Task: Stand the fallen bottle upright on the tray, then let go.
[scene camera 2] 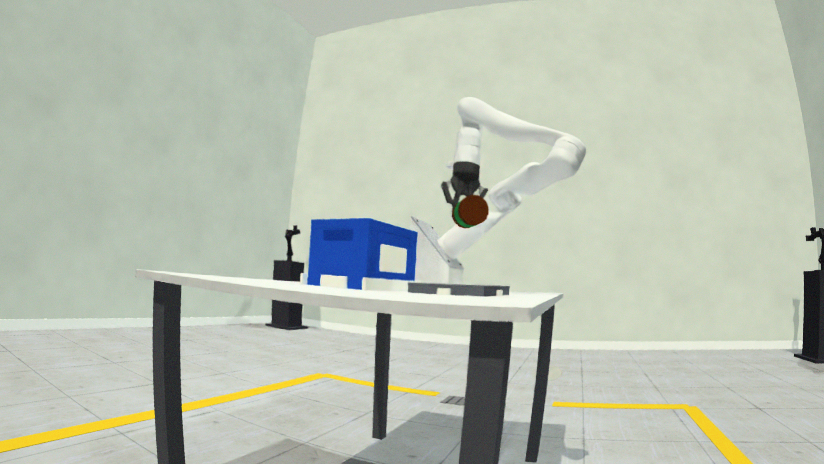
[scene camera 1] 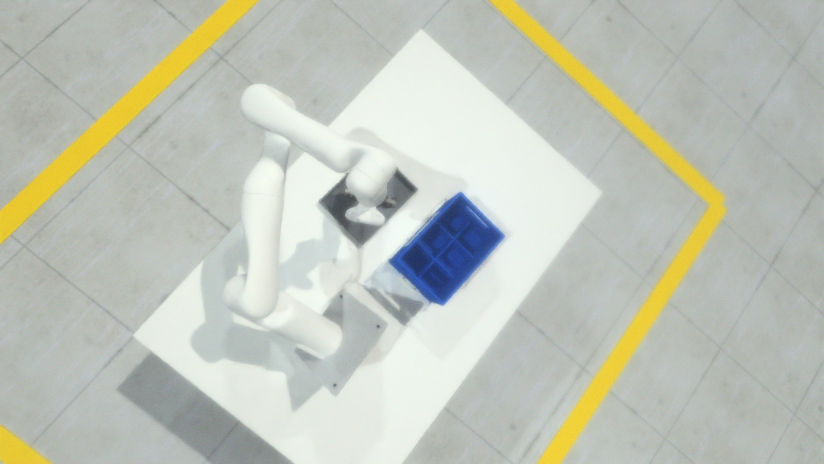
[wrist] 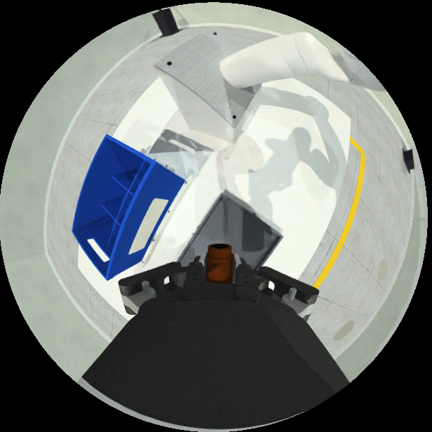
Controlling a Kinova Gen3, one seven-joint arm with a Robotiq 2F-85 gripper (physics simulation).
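Places are measured from the arm's base along level axes (x left, y back, z up), in centimetres.
Where they show: arm's base, origin of the base link: [scene camera 2: 445, 249] [scene camera 1: 328, 339].
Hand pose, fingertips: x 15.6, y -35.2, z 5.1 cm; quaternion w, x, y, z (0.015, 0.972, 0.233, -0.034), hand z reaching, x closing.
Things, the pixels of their top centre, and the offset from my fingertips. Level surfaces: height alone.
- brown bottle, middle of its top: [scene camera 2: 467, 200] dz +4.8, dx +2.9, dy -4.8 cm
- dark grey tray, middle of its top: [scene camera 2: 463, 284] [scene camera 1: 369, 195] dz -17.3, dx +2.7, dy -4.8 cm
- tall blue divided crate, middle of its top: [scene camera 2: 366, 226] [scene camera 1: 452, 247] dz -2.3, dx -25.6, dy -6.1 cm
- white table, its level: dz -19.9 cm
A brown bottle [scene camera 2: 473, 209] [wrist: 219, 265] with a green band is held lying about level, high above the tray. In scene camera 2 its round base faces the camera; in the wrist view its open neck shows. My gripper [wrist: 219, 260] is shut on the bottle near its neck and points down; in scene camera 2 the bottle's base hides the fingertips. The dark grey tray [scene camera 1: 408, 181] [scene camera 2: 458, 289] [wrist: 275, 243] lies on the table below. In scene camera 1 the arm hides the bottle and most of the gripper.
A tall blue divided crate [scene camera 1: 447, 249] [scene camera 2: 340, 253] [wrist: 165, 176] stands on the white table [scene camera 1: 542, 172] beside the tray. The arm's grey mounting plate [scene camera 1: 360, 340] [wrist: 200, 65] is on the table's other side, past the tray.
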